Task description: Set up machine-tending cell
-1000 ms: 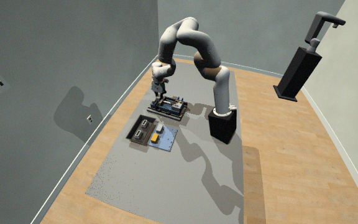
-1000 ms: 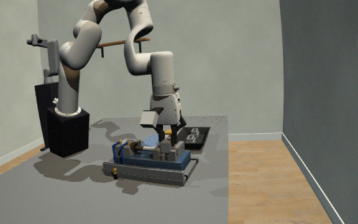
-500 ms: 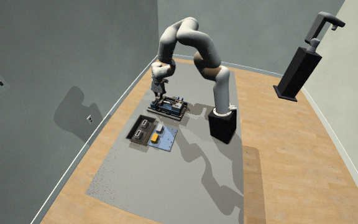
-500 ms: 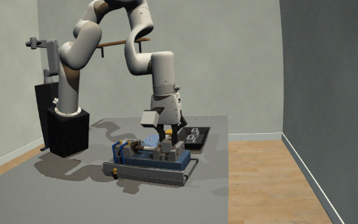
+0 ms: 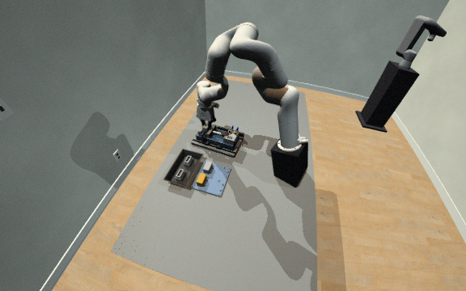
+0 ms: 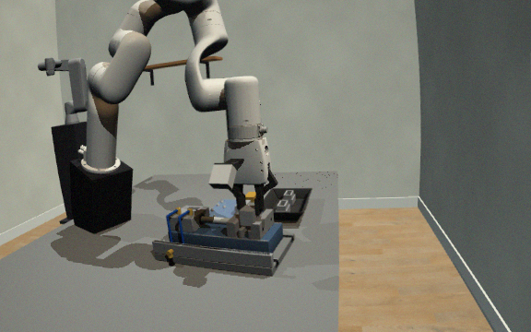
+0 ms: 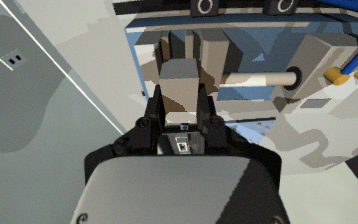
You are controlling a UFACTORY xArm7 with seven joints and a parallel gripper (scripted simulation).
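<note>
Now: the white screw rod 9 cm behind my hand, 1 cm to the left of it and 5 cm below it. The rest, counted from my hand: brass blank (8 cm behind, 34 cm to the left, 10 cm below); vise (7 cm behind, 1 cm to the left, 8 cm below).
</note>
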